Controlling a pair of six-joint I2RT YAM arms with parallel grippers.
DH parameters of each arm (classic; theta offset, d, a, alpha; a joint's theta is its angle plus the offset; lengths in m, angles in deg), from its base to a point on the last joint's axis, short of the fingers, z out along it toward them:
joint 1: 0 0.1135 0.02 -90
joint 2: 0 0 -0.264 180
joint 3: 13.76 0 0.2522 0
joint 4: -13.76 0 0.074 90
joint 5: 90 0 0 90
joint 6: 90 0.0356 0 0
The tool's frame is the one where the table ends.
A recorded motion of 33 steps. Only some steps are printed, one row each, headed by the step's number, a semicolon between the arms.
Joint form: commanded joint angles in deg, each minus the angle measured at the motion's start. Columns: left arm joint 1, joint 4, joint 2, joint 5, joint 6, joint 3; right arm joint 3, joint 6, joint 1, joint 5, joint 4, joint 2.
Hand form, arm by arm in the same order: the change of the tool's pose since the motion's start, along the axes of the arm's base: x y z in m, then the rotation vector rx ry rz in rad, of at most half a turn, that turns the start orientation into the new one. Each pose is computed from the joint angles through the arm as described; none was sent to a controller.
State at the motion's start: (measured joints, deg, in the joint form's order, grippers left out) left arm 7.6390 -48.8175 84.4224 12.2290 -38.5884 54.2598; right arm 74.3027 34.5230 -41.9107 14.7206 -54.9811 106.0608
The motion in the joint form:
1: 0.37 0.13 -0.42 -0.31 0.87 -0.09; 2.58 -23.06 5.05 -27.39 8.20 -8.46
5: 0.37 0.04 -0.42 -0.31 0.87 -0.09; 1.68 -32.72 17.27 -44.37 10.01 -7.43
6: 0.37 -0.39 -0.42 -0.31 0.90 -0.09; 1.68 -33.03 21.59 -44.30 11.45 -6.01
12: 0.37 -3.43 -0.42 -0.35 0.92 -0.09; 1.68 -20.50 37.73 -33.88 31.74 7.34
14: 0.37 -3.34 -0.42 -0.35 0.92 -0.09; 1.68 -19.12 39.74 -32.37 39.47 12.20
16: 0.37 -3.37 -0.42 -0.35 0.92 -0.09; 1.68 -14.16 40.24 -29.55 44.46 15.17
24: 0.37 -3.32 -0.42 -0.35 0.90 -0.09; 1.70 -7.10 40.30 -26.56 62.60 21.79
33: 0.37 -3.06 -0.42 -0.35 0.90 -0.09; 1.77 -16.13 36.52 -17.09 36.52 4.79
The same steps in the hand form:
1: -0.0009 0.0017 0.0013 0.0097 -0.0100 -0.0071; 0.0359 0.0314 0.0632 0.0854 -0.4826 0.5897
5: -0.0010 0.0017 0.0013 0.0094 -0.0084 -0.0071; 0.0780 0.1038 0.0575 0.3055 -0.6704 1.0255
6: -0.0018 0.0016 0.0011 0.0085 -0.0011 -0.0076; 0.0920 0.1267 0.0503 0.3300 -0.6620 1.1026
12: -0.0075 0.0008 0.0002 0.0016 0.0514 -0.0080; 0.1621 0.2151 -0.0203 0.2621 -0.6251 1.1510
14: -0.0073 0.0009 0.0002 0.0018 0.0499 -0.0080; 0.1779 0.2279 -0.0467 0.2279 -0.6539 1.1646
16: -0.0073 0.0009 0.0002 0.0018 0.0504 -0.0080; 0.1867 0.2297 -0.0631 0.1943 -0.6697 1.0811
24: -0.0072 0.0009 0.0002 0.0018 0.0496 -0.0077; 0.2122 0.2276 -0.0906 0.0856 -0.8446 0.9750
33: -0.0068 0.0009 0.0003 0.0025 0.0451 -0.0077; 0.1670 0.1957 0.0010 -0.0518 -0.5957 0.9889

